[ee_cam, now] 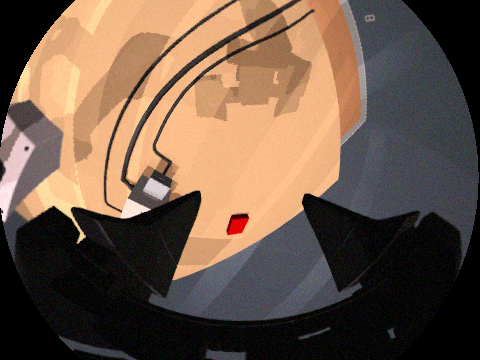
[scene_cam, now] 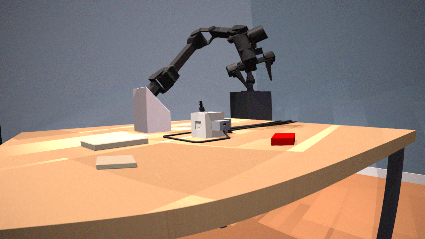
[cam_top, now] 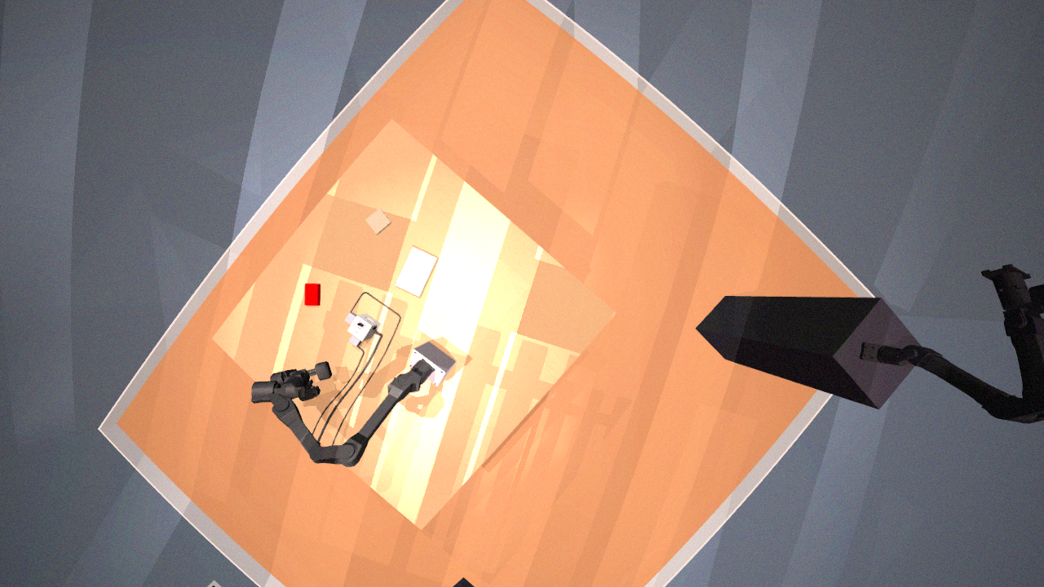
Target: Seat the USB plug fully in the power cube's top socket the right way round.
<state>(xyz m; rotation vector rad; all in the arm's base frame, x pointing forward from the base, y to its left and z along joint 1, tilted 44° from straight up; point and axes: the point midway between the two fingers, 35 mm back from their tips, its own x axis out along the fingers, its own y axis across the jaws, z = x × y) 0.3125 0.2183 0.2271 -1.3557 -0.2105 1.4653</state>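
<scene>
Right now the usb plug is 23 cm to the right of my gripper tip, 7 cm below it and 1 cm behind it. From my gripper tip the other things lie so: socket 22 cm to the right, 10 cm below, 1 cm behind; then red block 27 cm ahead, 16 cm below, 13 cm to the right.
</scene>
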